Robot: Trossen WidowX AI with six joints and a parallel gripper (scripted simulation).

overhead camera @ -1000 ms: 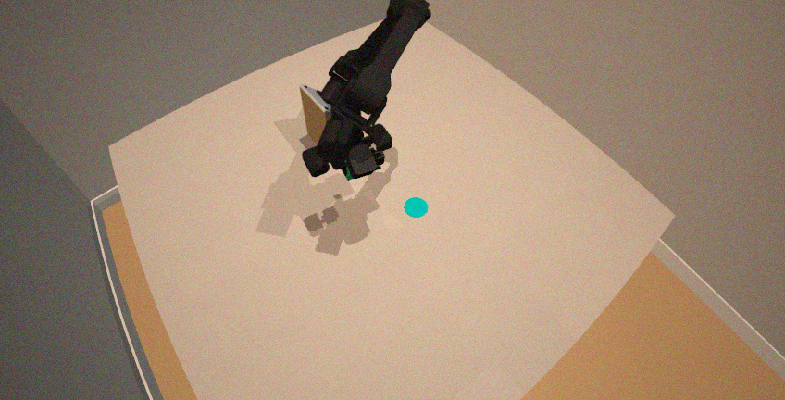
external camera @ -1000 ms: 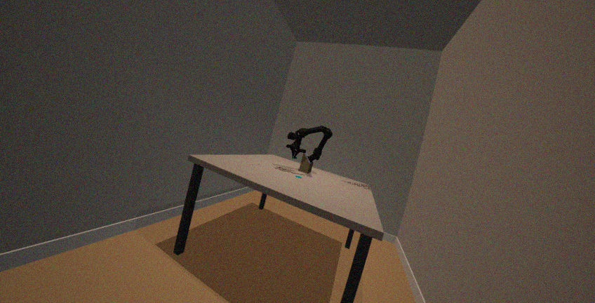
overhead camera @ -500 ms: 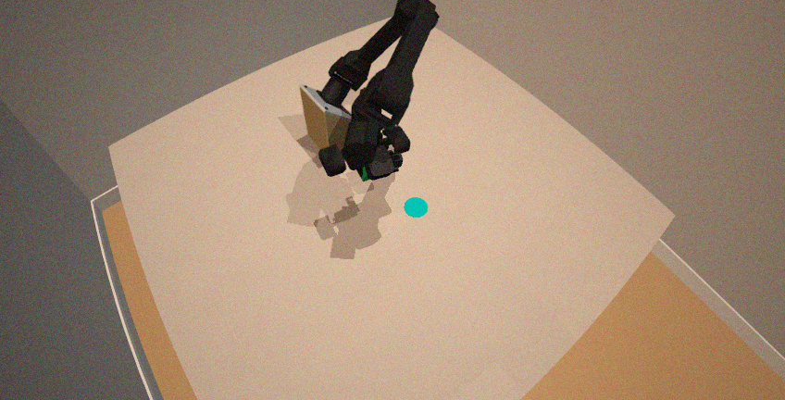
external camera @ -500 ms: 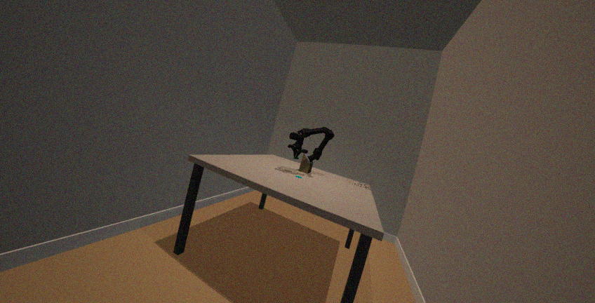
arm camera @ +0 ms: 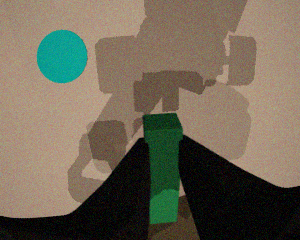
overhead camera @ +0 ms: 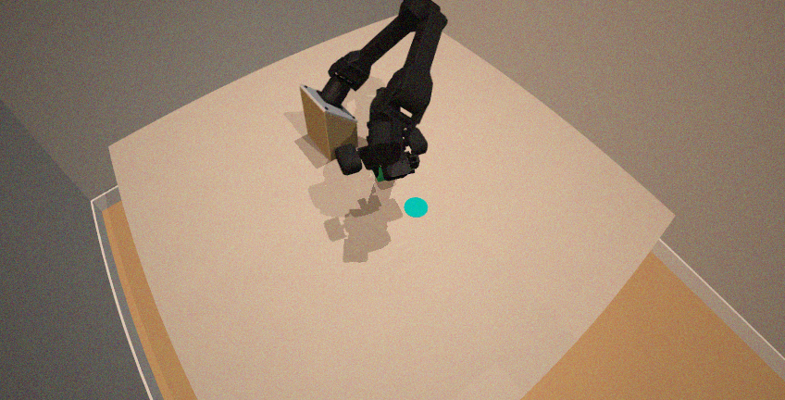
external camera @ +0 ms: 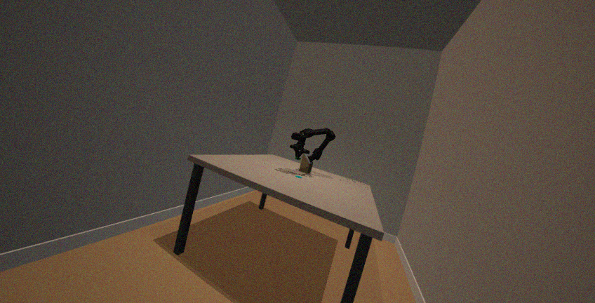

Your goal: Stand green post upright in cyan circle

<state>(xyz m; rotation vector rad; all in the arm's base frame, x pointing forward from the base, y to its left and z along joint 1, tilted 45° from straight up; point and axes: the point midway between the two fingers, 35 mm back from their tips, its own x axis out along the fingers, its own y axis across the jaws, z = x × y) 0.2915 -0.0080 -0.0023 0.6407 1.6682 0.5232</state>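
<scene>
Right now my gripper tip is 140 mm above the cyan circle, 80 mm to the right of it and 40 mm short of it. Round my gripper tip: green post: 20 mm behind.
</scene>
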